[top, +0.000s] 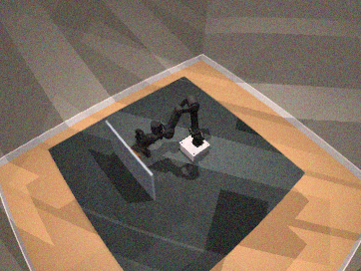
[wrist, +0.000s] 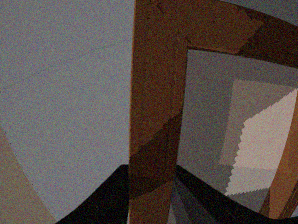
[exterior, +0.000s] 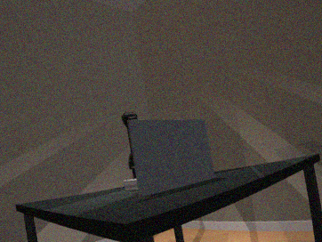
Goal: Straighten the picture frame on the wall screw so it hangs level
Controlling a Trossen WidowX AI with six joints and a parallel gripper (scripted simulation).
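Right now the brown wooden picture frame is 1 cm ahead of my gripper tip, 2 cm to the left of it and 5 cm below it. Also, from my gripper tip: wall panel 2 cm ahead, 1 cm to the left, 6 cm below.
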